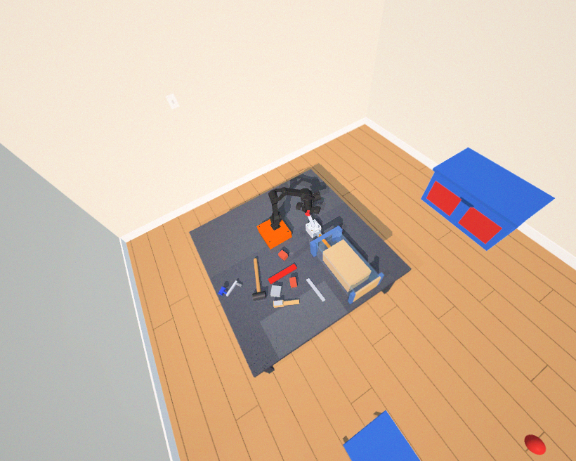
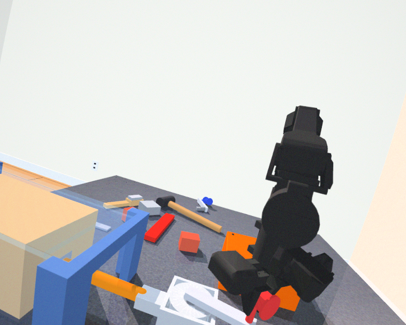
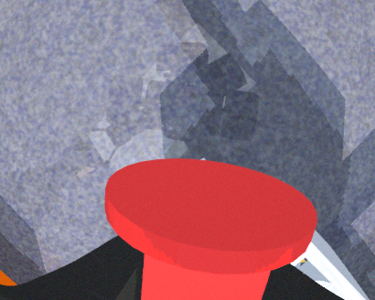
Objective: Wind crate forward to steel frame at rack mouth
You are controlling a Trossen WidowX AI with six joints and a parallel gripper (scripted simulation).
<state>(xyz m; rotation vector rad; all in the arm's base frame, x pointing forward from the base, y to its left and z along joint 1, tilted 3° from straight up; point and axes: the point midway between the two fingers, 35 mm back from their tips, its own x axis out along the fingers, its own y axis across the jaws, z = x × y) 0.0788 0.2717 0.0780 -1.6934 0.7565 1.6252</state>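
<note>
The winch handle lies 4 cm ahead of my gripper tip, 1 cm to the right of it and 1 cm below it. Also, from my gripper tip: blue frame 26 cm ahead, 2 cm to the right, 1 cm below; white winch 9 cm below, 8 cm ahead, 3 cm to the right; red knob 2 cm above.
</note>
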